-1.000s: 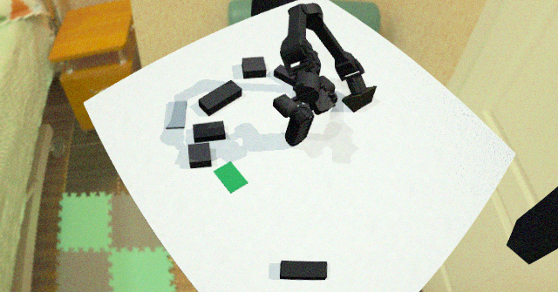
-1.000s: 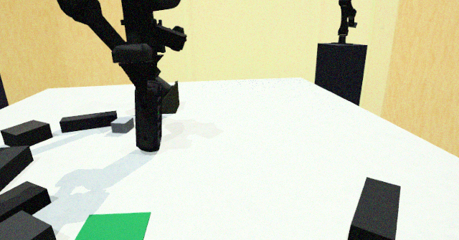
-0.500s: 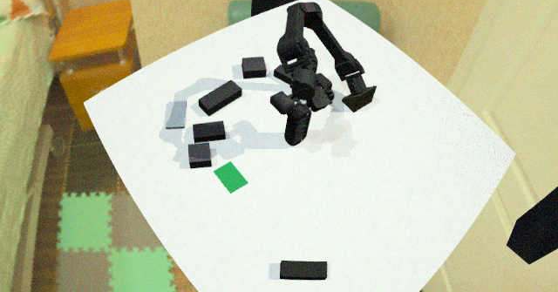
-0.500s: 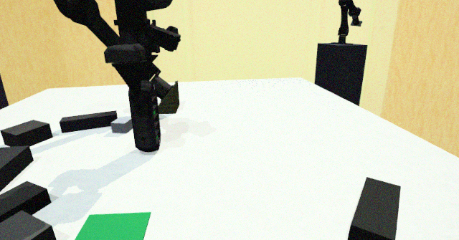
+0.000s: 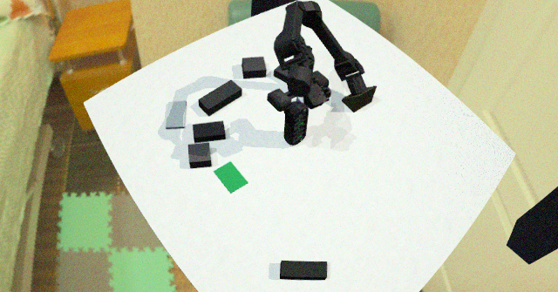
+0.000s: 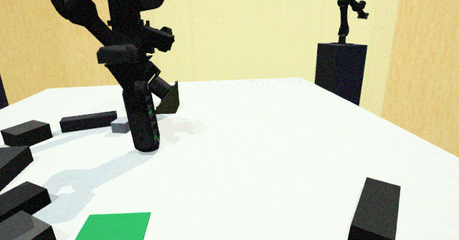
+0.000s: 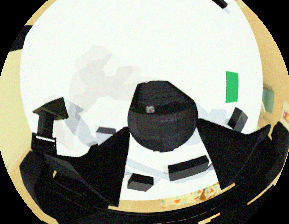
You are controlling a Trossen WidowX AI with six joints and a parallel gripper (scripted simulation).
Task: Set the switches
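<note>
Now: the small grey cube 14 cm behind my gripper tip, 12 cm below it and 7 cm to the right of it. Round my gripper tip: green card 24 cm ahead, 14 cm below, 2 cm to the right; light grey plate 33 cm to the right, 22 cm ahead, 13 cm below.
</note>
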